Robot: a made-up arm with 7 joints.
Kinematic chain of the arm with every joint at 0, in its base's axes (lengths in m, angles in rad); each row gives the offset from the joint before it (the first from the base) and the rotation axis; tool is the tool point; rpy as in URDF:
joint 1: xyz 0 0 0.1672 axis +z
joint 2: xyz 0 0 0 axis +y
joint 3: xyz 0 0 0.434 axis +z
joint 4: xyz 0.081 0 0 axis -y
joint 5: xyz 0.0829 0 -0.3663 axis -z
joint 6: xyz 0 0 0 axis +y
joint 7: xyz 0.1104 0 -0.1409 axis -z
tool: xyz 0 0 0 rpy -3.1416 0 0
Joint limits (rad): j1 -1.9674..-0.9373 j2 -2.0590..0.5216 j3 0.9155..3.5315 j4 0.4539..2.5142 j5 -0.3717..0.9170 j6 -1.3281..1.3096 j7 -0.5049..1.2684
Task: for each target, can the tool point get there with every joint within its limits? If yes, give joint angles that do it. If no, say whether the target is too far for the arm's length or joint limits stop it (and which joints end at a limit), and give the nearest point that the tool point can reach.
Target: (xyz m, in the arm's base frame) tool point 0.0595 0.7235 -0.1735
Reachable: yes | joints -1.0275 -1.8538 1.8685 1.4817 -0.1745 -0.9898 0.0287
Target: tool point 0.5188 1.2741 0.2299
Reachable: no: too far | nearest point 0.3734 0.9170 0.2123 | short by 0.386 m
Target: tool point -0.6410 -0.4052 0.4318
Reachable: no: joint limits stop it (at a limit: joint 1, joint 2, joint 3, joint 5, joint 6) | nearest point -0.3996 0.0808 0.5305 | short by 0.552 m
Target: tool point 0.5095 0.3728 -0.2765
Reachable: yes | joints -1.5839 -1.7925 2.2712 1.2616 0.4837 -0.1071 -0.0957
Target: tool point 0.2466 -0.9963 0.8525
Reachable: no: too far | nearest point 0.1825 -0.7375 0.7488 | short by 0.286 m
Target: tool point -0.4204 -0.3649 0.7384
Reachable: no: joint limits stop it (at a limit: joint 1, joint 2, joint 3, joint 4, joint 6) | nearest point -0.1995 -0.4844 0.7719 | short by 0.253 m
